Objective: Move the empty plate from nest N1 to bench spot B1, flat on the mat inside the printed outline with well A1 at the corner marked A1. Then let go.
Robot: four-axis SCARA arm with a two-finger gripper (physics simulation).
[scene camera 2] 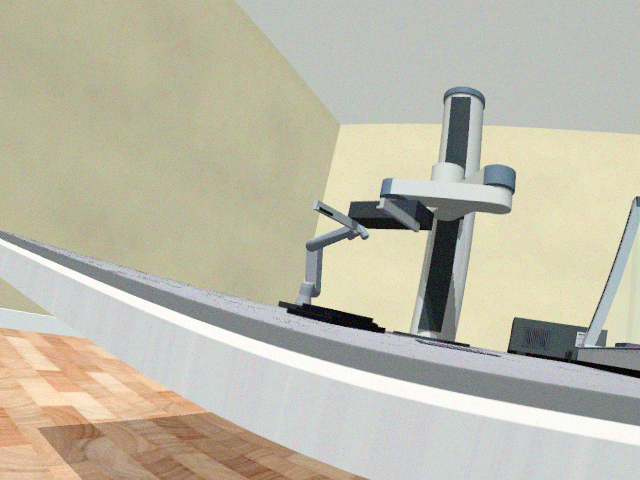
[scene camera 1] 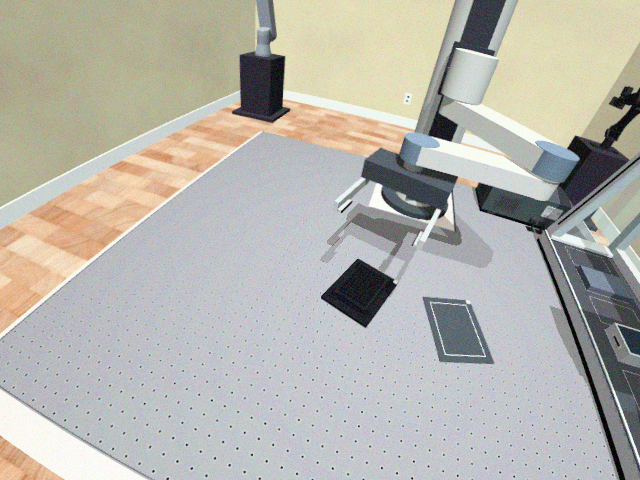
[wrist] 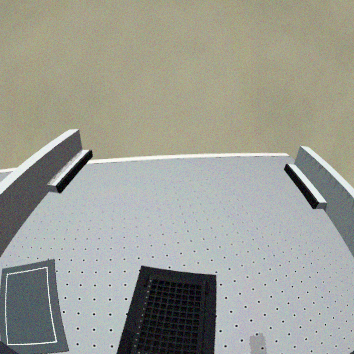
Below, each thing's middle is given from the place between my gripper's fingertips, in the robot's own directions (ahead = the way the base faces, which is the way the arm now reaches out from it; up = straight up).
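Positions counted from my hand: well plate (scene camera 1: 362,287), 21 cm below, 4 cm behind and 1 cm to the left; black nest (scene camera 1: 364,320), 22 cm below, 4 cm behind and 1 cm to the left; B1 mat (scene camera 1: 458,338), 23 cm below, 25 cm to the left and 3 cm behind.
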